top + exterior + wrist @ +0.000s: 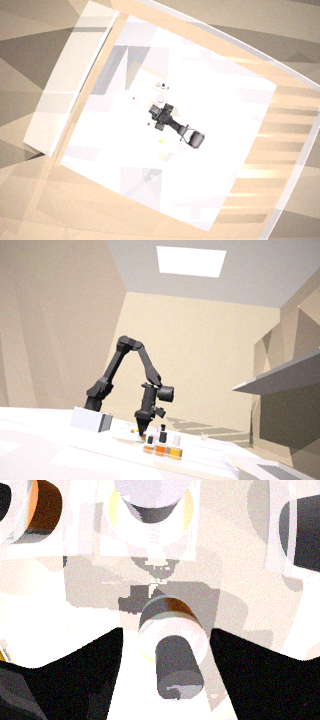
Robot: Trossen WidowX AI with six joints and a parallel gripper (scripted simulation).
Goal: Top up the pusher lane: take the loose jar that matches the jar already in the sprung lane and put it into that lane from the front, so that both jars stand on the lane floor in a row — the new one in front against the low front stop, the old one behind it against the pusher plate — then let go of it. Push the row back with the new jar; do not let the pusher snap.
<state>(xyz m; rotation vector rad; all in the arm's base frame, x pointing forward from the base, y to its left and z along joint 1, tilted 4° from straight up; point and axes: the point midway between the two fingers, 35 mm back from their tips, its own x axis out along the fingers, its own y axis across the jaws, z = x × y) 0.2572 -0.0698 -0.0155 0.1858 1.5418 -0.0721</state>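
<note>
Now: gripper tip 60 mm short of the grey-white cylinder, 130 mm to the left of it and 10 mm below it.
</note>
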